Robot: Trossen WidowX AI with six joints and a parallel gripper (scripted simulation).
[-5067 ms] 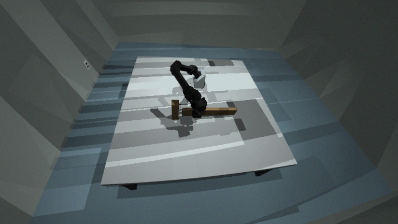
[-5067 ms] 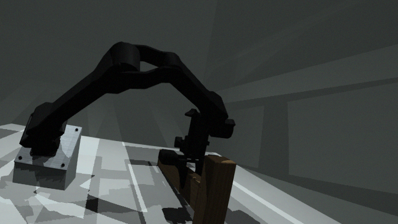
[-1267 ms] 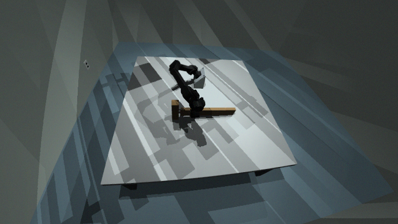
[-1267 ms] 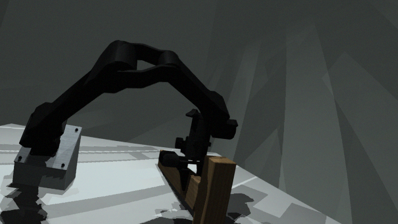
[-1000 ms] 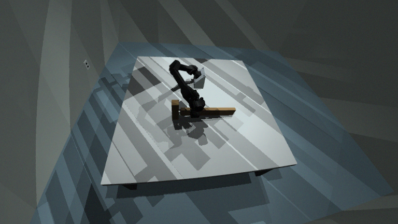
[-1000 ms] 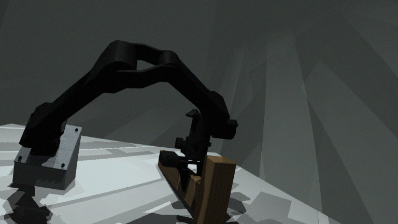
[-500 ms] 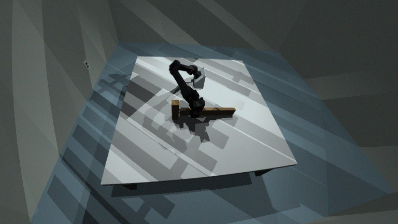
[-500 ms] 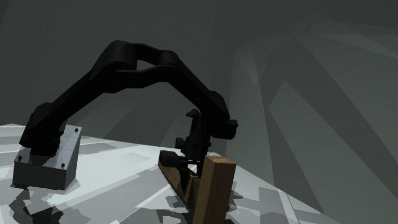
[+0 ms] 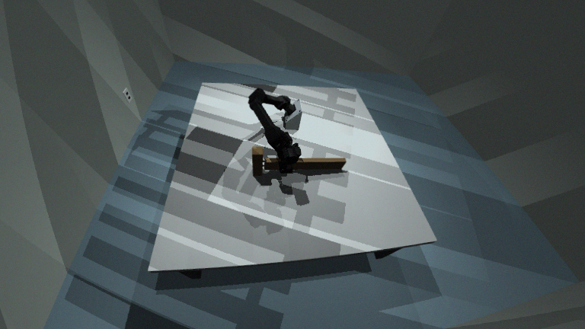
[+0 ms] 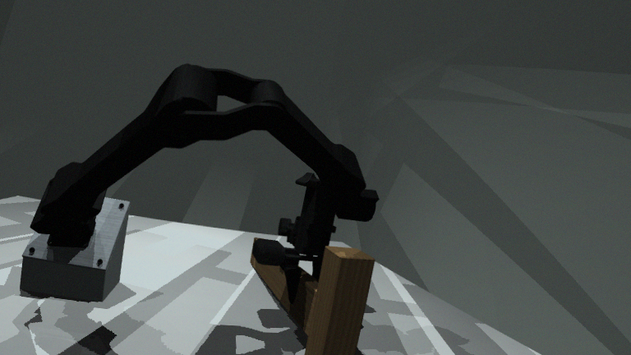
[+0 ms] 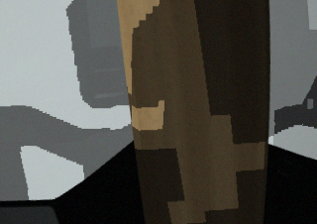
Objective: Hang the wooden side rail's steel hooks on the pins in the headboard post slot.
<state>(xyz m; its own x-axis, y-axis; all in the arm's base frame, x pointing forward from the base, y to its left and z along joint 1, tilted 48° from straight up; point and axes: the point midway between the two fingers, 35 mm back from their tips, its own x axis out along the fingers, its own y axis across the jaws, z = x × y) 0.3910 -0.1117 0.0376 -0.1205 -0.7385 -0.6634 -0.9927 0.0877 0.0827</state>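
Now: the wooden post 13 cm to the right of my gripper tip and 4 cm above it.
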